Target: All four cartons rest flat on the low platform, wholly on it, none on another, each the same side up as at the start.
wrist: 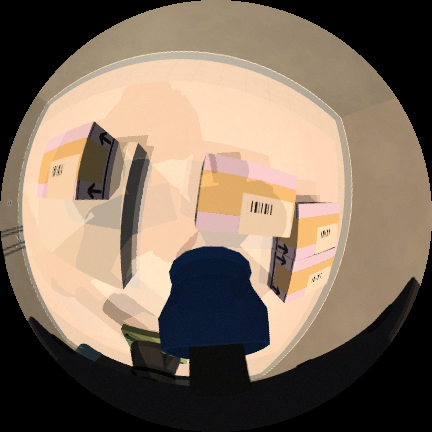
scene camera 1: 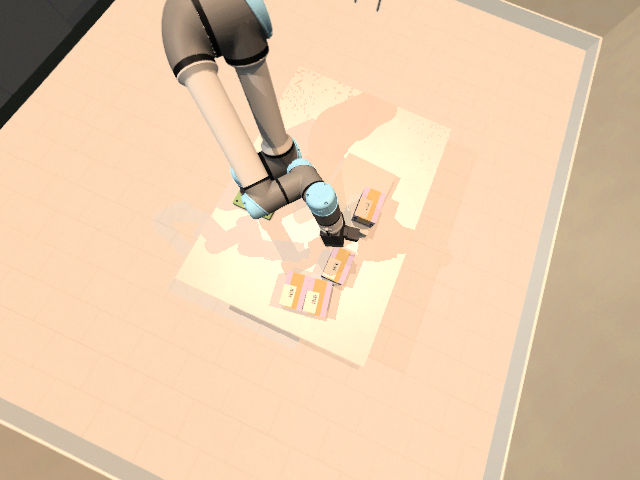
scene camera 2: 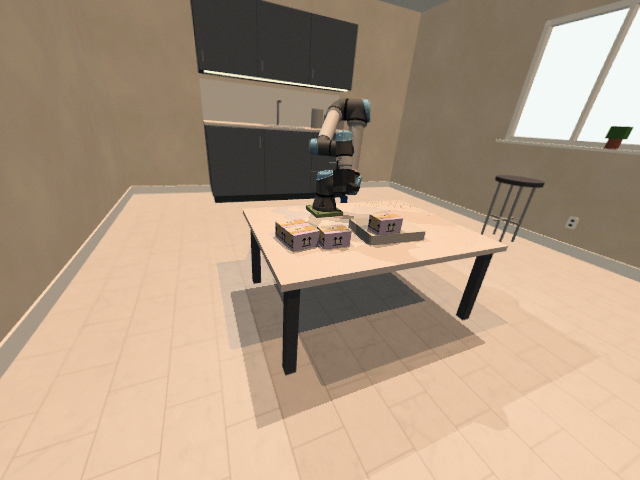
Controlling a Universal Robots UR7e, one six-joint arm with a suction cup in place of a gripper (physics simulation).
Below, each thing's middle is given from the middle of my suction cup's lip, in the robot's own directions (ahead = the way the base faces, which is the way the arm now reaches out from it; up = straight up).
Labels:
Now: the low platform (scene camera 1: 355, 174) 4 cm ahead of my suction cup, 27 cm to the left of it and 17 cm below it.

